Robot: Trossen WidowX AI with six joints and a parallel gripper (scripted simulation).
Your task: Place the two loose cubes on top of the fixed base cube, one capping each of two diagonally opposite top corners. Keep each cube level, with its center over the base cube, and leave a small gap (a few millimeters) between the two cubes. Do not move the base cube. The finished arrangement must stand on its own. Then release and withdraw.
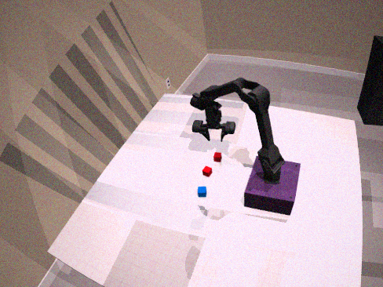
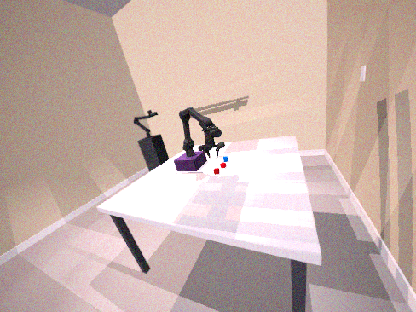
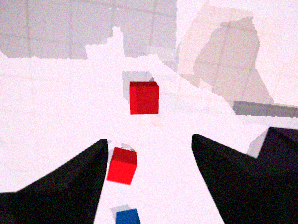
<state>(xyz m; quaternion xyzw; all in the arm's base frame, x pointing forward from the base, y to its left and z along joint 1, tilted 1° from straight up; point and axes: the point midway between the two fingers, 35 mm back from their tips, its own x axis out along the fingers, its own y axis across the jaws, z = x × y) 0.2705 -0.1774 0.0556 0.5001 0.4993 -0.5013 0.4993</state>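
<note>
My gripper tip is now 3 cm short of the blue cube, 22 cm to the right of it and 11 cm above it. Also, from my gripper tip: red cube: 3 cm ahead, 10 cm to the left, 11 cm below.
</note>
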